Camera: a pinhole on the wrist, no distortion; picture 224 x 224 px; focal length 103.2 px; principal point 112.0 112.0 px. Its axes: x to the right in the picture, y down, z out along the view. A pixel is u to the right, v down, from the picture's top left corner.
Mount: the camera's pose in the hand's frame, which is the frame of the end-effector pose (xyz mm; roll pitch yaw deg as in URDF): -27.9 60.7 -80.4 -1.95 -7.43 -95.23
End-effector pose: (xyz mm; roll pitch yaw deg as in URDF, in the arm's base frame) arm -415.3 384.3 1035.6 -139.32 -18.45 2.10
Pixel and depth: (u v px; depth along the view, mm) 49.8 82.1 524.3
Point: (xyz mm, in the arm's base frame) -342.1 306.3 425.2
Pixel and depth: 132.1 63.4 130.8
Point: -471.0 374.0 933.5
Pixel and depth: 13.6 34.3 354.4
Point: -489.5 183.2 500.5
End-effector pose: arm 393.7 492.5 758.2 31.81 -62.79 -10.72
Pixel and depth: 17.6 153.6 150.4
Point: 312.5 663.0 873.7
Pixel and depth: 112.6 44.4 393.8
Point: -34.3 517.1 676.8
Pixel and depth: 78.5 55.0 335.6
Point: 35.2 626.6 741.7
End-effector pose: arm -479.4 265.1 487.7 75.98 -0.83 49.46
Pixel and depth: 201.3 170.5 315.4
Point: -160.5 178.4 372.4
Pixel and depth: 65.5 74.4 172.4
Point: -499.7 179.7 666.7
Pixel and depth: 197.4 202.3 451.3
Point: 100.5 235.5 309.7
